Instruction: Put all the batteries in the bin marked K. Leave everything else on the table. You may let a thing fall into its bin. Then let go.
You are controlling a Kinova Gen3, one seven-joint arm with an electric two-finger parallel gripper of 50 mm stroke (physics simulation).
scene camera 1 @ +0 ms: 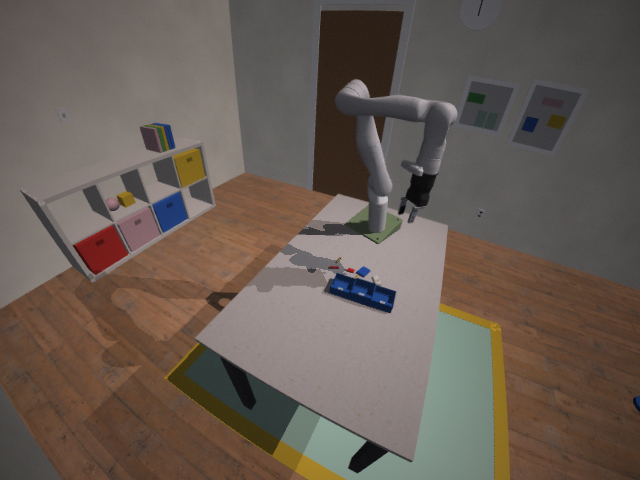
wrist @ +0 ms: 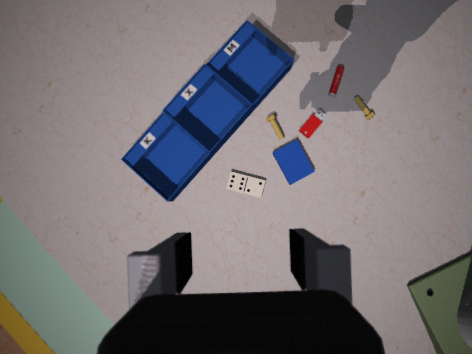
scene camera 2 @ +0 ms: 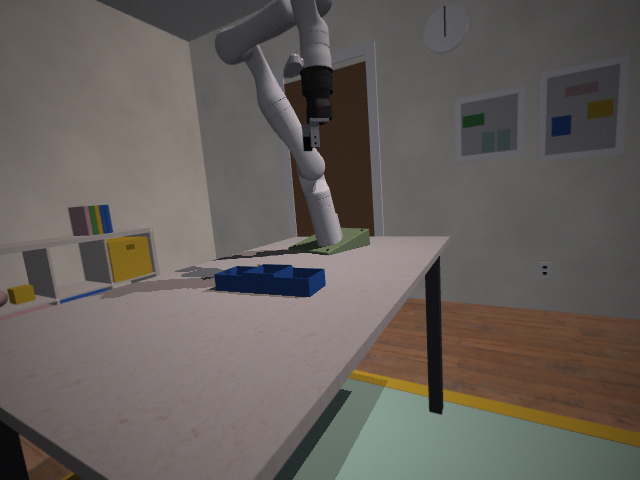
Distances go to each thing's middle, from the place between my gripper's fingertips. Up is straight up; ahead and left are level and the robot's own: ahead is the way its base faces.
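My gripper is 310 mm above the blue block (wrist: pixel 292 160), and it is also 20 mm short of the block and 100 mm to the left of it. There is a blue three-part tray (scene camera 2: pixel 275 279) as well, which I find 300 mm below my gripper, 140 mm ahead of it and 40 mm to the right of it.
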